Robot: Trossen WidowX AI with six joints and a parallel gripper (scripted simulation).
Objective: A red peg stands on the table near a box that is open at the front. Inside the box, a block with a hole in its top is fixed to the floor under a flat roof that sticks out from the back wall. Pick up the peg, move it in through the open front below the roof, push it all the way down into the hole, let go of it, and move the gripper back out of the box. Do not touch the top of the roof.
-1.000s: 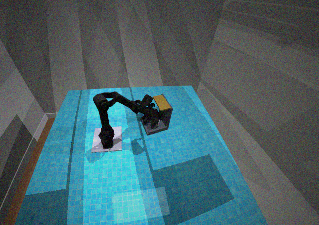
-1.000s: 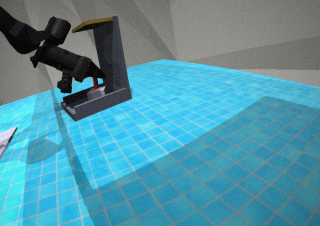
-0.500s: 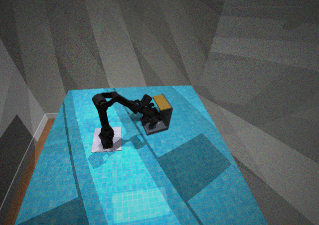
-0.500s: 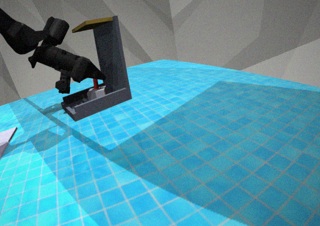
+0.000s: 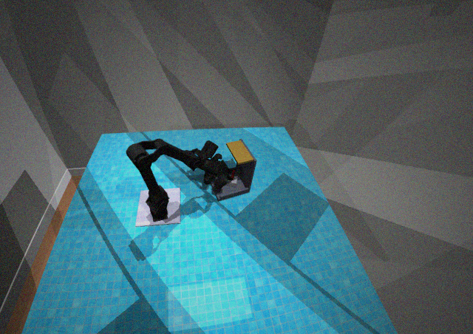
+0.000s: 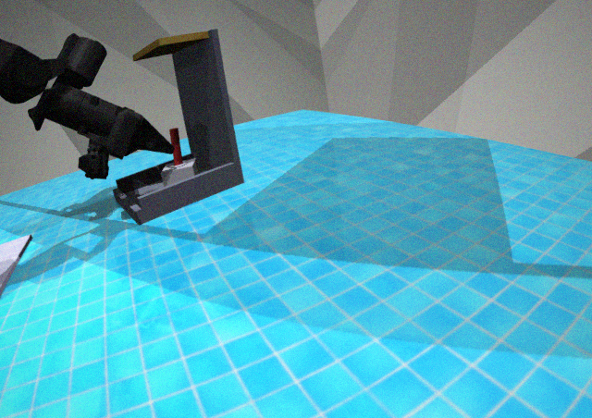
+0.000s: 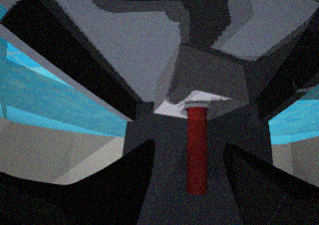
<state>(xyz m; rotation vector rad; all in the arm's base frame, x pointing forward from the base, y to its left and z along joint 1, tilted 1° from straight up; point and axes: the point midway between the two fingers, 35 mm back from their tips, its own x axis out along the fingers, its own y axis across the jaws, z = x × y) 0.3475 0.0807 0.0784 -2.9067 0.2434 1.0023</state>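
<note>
My gripper tip is 1 cm short of the red peg and 1 cm above it. Also, from my gripper tip: box back wall 7 cm ahead, 5 cm above; box floor 6 cm below, 1 cm behind; yellow-topped roof 16 cm above, 3 cm ahead.
</note>
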